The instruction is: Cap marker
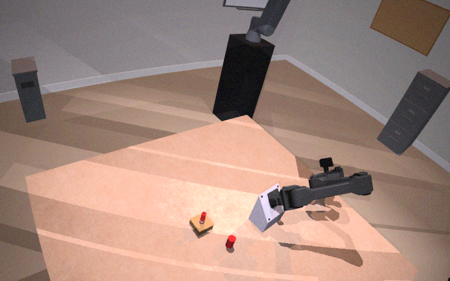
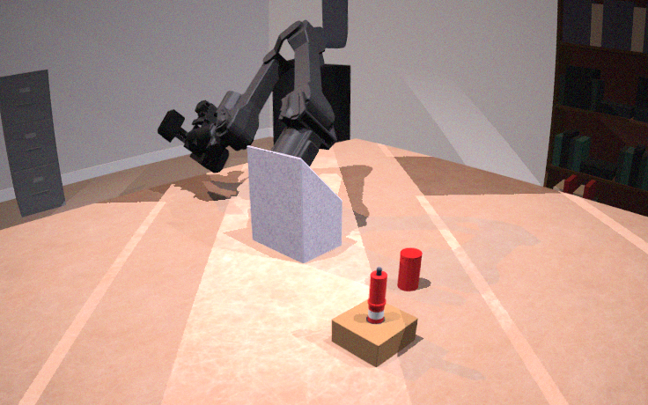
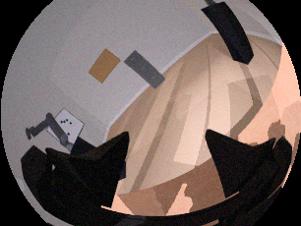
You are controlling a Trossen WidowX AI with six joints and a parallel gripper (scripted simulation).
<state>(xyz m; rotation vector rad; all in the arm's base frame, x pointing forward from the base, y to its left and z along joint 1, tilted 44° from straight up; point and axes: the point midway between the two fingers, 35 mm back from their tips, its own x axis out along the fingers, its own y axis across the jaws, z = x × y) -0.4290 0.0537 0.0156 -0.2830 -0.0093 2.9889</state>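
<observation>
Right now my gripper tip is 690 mm short of the red cap, 30 mm to the left of it and 60 mm above it.
</observation>
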